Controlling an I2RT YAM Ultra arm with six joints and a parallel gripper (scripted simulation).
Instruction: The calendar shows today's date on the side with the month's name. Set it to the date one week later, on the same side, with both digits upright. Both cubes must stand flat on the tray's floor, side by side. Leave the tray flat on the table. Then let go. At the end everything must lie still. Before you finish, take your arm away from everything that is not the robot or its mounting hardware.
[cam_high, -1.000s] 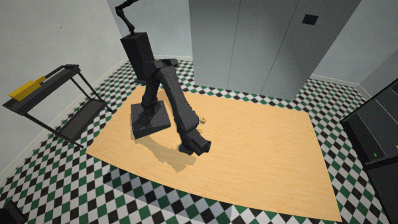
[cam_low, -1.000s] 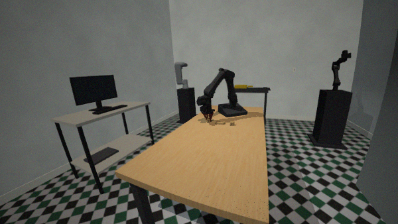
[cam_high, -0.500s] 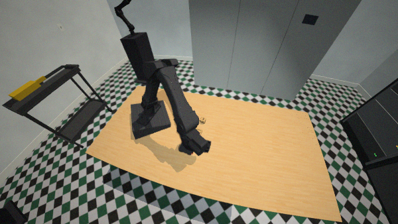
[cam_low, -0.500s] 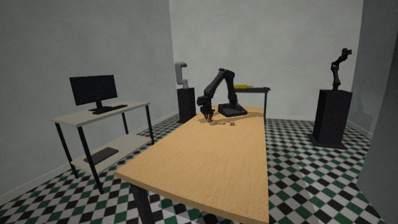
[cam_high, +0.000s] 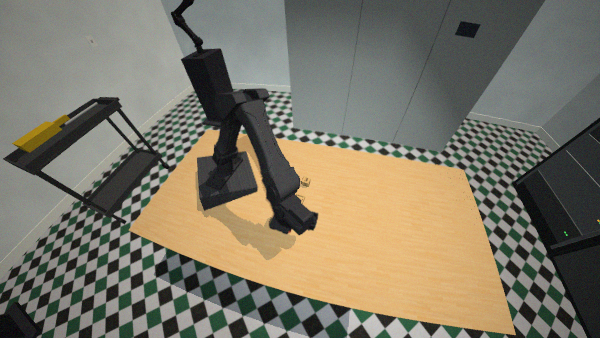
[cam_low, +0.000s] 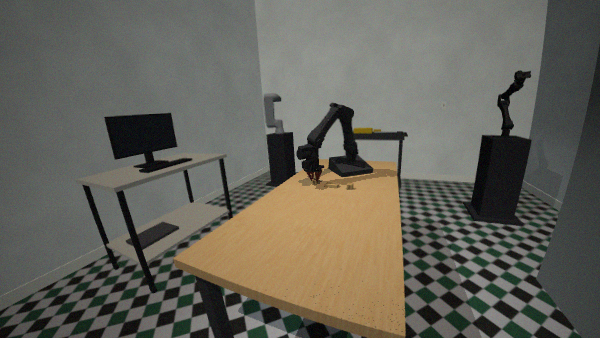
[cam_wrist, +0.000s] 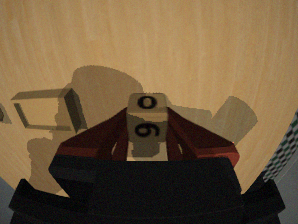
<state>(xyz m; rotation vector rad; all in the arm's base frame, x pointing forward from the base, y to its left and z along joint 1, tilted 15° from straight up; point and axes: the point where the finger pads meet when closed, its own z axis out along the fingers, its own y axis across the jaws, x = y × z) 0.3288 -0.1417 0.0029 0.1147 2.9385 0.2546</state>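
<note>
Right now my hand is right at the wooden cube. The rest, counted from my hand: wooden tray: 11 cm to the left, 1 cm below.
</note>
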